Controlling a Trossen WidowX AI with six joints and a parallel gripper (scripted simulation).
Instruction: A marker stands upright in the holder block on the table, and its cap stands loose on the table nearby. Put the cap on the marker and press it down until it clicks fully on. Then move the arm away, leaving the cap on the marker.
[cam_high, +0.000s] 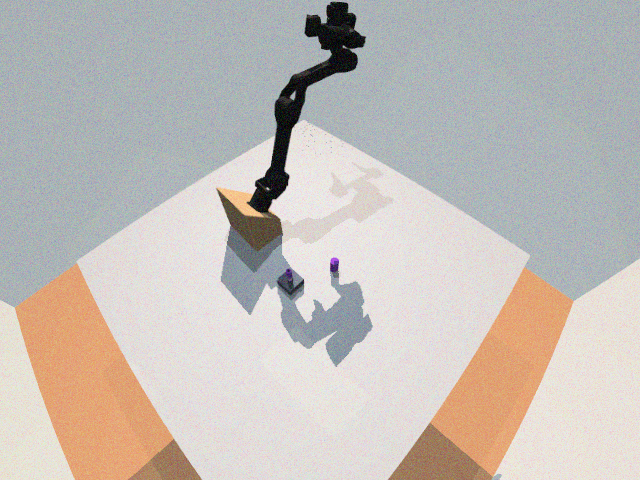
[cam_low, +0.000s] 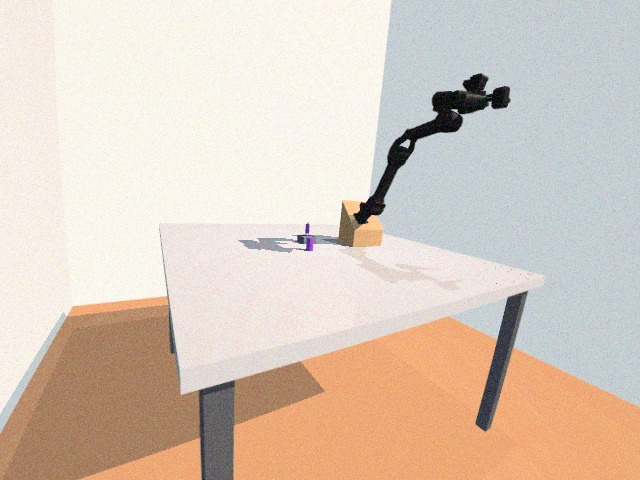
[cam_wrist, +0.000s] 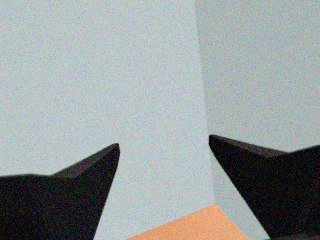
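Now: the purple cap 59 cm below my gripper tip, 46 cm ahead of it and 44 cm to the right of it. The rest, counted from my gripper tip: grey holder block (60 cm below, 58 cm to the right, 38 cm ahead).
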